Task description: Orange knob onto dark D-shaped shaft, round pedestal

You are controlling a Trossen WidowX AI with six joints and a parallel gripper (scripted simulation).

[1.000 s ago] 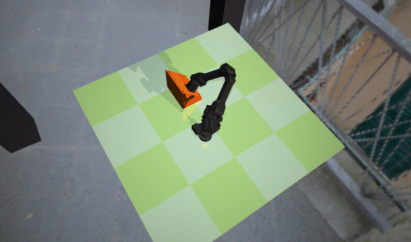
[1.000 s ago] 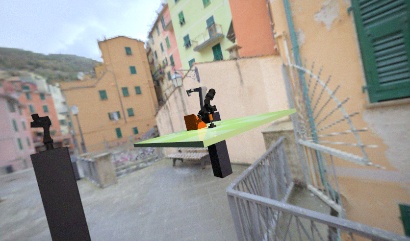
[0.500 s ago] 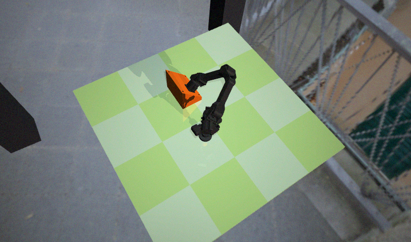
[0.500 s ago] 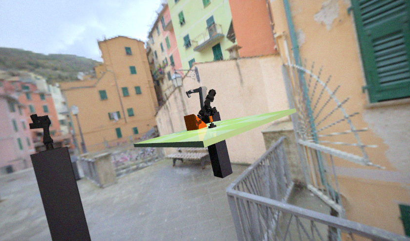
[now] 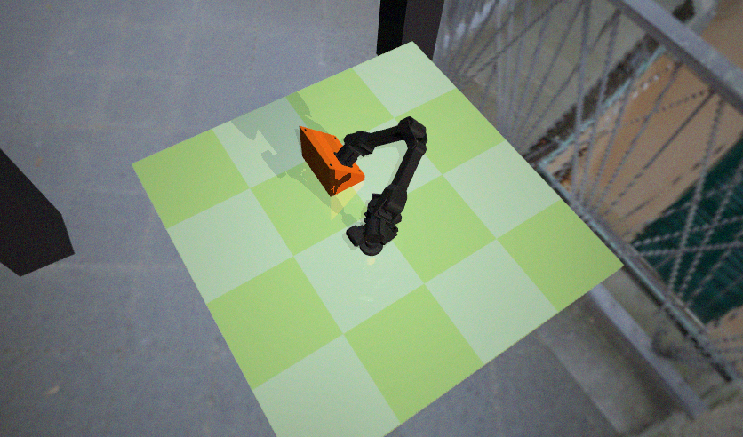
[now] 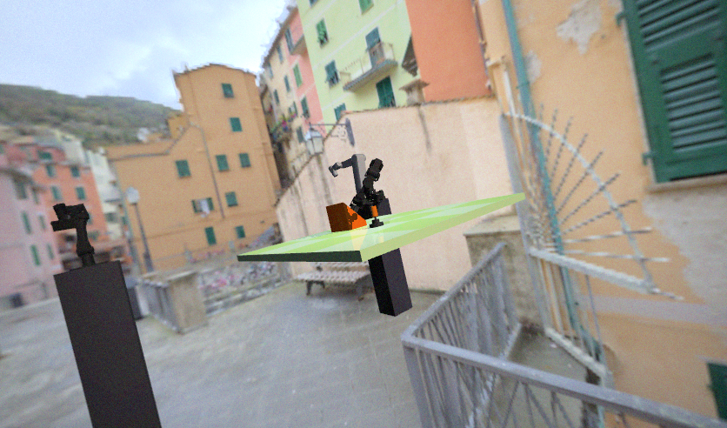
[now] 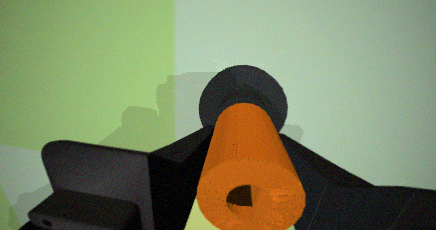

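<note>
The orange knob lies 2 cm above my gripper tip. From my gripper tip the other things lie so: dark round pedestal: 4 cm below.
</note>
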